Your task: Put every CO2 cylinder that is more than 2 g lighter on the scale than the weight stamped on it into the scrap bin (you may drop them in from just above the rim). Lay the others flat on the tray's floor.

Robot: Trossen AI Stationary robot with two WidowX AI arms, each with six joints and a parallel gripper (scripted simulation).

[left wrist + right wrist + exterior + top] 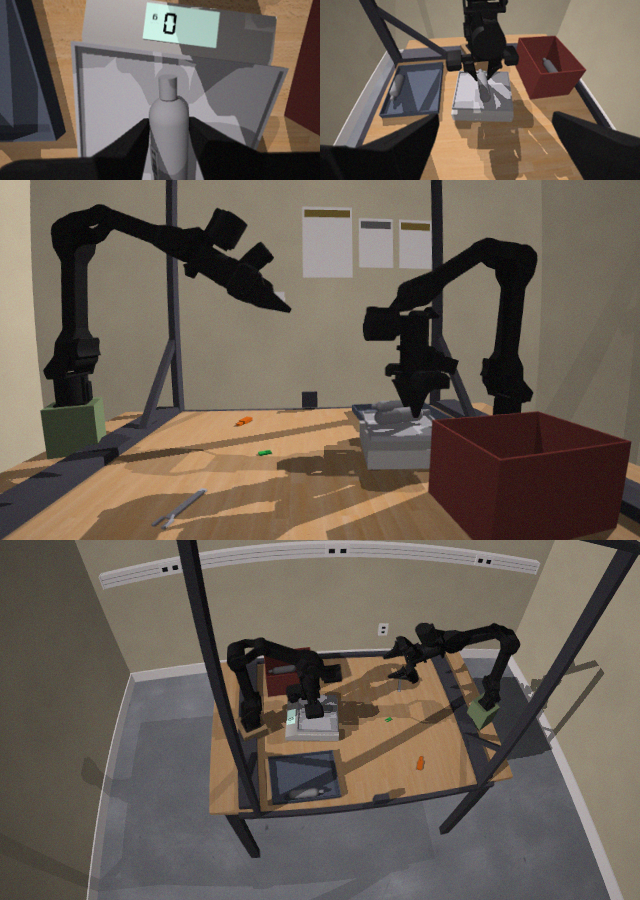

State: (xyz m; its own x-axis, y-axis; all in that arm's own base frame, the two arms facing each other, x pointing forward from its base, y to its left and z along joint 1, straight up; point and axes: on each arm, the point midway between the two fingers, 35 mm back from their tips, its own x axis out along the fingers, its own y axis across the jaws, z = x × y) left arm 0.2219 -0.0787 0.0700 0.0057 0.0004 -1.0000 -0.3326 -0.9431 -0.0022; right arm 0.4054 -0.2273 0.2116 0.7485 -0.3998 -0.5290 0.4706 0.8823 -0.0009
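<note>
Right now my left hand is 23 cm short of the red scrap bin, 8 cm to the right of it and 8 cm above it. From my left hand the other things lie so: orange piece (40 cm to the right, 21 cm behind, 11 cm below); then tray (24 cm behind, 11 cm below, 4 cm to the left); then green piece (31 cm to the right, 11 cm below).
</note>
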